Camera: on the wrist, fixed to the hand. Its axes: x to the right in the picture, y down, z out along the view.
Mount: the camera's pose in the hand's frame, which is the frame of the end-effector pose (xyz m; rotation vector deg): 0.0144 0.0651 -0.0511 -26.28 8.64 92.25
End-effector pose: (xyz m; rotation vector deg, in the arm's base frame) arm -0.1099 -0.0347 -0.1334 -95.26 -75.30 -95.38
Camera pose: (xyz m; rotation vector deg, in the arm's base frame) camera -0.0841 -0.1025 -0.0910 -103.88 34.74 -53.05
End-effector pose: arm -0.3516 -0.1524 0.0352 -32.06 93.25 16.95
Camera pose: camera -0.4297 -0.1256 0.0198 32.42 104.88 105.75
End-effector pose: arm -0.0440 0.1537 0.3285 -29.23 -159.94 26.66
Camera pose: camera -0.0218 0.2303 0.3549 -151.23 -97.07 -1.03
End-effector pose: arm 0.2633 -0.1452 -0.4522 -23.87 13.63 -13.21
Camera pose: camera 0.2741 -0.1101 -0.5278 -31.18 40.33 80.23
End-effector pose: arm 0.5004 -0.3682 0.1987 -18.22 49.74 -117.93
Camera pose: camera 0.5060 -0.3814 0.1159 15.97 63.21 -22.18
